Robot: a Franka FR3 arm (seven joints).
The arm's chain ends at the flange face. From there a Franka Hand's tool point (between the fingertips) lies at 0.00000 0.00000 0.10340 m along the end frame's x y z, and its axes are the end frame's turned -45 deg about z.
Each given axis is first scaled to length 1.
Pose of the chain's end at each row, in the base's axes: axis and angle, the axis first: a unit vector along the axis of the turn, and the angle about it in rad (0 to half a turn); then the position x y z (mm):
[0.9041 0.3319 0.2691 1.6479 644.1 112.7 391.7]
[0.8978 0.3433 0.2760 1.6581 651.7 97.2 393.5]
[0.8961 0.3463 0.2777 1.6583 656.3 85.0 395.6]
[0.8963 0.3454 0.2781 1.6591 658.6 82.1 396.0]
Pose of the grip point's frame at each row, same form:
[0.7310 0.6736 -0.1090 1.5818 705.4 29.4 391.8]
[0.7227 0.6840 -0.0990 1.5851 714.9 15.4 393.0]
[0.7204 0.6867 -0.0974 1.5839 719.9 3.5 395.2]
[0.7211 0.6861 -0.0967 1.5843 722.2 0.6 395.6]

